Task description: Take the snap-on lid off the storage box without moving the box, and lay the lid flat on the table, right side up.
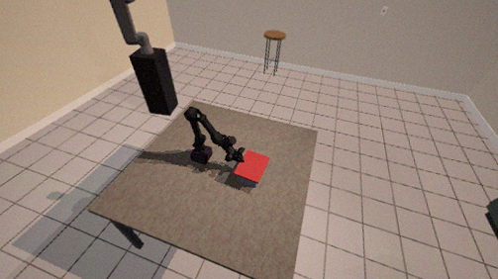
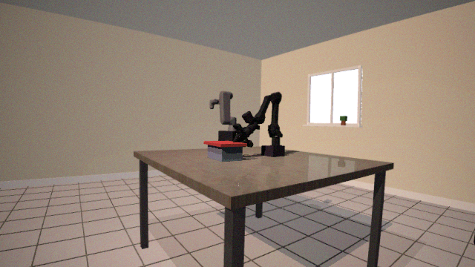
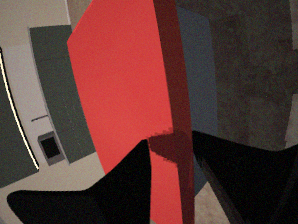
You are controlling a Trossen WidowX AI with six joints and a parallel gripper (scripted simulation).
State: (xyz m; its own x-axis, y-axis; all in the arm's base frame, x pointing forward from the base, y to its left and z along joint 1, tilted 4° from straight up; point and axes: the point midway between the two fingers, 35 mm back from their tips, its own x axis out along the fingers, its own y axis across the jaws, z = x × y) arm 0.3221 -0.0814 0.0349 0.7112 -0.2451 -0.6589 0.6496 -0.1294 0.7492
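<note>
Right now the red lid is 70 mm ahead of my gripper tip, 20 mm to the right of it and 10 mm above it. Round my gripper tip: grey-blue storage box 70 mm ahead, 40 mm below, 20 mm to the right.
</note>
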